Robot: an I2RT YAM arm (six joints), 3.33 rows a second.
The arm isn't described. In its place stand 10 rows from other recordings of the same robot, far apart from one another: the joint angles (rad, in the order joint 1, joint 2, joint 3, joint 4, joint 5, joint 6), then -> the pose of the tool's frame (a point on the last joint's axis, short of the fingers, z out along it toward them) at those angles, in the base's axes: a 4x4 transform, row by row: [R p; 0 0 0 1], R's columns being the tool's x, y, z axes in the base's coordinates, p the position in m.
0.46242, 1.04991, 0.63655, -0.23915, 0.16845, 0.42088 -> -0.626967 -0.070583 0.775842 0.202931; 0.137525 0.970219 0.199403 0.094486; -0.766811 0.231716 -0.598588 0.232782; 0 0 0 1
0.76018, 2.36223, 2.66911, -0.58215, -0.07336, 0.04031 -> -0.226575 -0.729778 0.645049 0.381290; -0.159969 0.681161 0.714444 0.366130; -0.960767 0.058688 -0.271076 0.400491; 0 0 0 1
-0.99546, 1.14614, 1.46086, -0.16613, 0.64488, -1.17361 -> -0.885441 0.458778 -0.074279 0.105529; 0.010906 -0.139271 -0.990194 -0.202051; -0.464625 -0.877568 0.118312 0.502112; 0 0 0 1
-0.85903, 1.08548, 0.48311, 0.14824, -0.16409, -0.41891 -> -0.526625 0.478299 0.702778 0.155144; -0.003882 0.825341 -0.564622 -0.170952; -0.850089 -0.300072 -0.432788 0.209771; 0 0 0 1
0.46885, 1.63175, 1.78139, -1.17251, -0.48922, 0.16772 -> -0.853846 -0.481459 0.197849 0.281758; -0.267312 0.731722 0.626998 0.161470; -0.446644 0.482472 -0.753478 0.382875; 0 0 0 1
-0.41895, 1.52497, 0.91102, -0.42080, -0.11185, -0.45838 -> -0.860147 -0.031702 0.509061 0.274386; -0.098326 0.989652 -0.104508 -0.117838; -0.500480 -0.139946 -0.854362 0.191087; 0 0 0 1
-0.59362, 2.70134, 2.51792, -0.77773, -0.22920, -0.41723 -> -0.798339 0.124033 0.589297 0.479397; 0.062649 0.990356 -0.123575 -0.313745; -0.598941 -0.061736 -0.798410 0.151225; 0 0 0 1
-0.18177, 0.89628, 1.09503, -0.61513, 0.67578, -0.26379 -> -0.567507 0.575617 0.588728 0.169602; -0.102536 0.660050 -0.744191 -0.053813; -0.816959 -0.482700 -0.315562 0.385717; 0 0 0 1
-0.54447, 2.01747, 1.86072, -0.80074, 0.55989, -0.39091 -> -0.913594 0.380995 0.142085 0.371165; 0.175774 0.685119 -0.706905 -0.246851; -0.366673 -0.620850 -0.692890 0.287438; 0 0 0 1
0.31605, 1.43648, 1.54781, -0.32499, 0.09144, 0.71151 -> -0.299363 -0.038584 0.953359 0.313169; 0.586240 0.780898 0.215688 0.098990; -0.752798 0.623466 -0.211152 0.438764; 0 0 0 1
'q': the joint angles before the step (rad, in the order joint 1, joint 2, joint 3, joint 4, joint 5, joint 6). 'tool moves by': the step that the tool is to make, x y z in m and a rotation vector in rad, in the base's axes. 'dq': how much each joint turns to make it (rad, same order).
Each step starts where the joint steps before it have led.
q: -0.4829, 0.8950, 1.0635, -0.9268, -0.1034, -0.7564
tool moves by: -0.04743, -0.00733, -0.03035, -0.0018, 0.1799, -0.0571
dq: -0.2318, -0.1094, -0.1037, -0.1785, -0.0387, -0.1999
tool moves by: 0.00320, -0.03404, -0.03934, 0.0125, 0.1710, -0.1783
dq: -0.1244, 0.1100, -0.1009, 0.0790, 0.1224, -0.0146
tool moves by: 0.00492, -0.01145, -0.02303, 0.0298, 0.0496, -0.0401
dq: -0.0184, 0.0610, -0.0589, 0.0648, 0.0255, 0.0111
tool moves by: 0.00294, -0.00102, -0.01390, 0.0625, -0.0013, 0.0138
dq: 0.0000, 0.0298, -0.0347, 0.0181, -0.0438, 0.0049
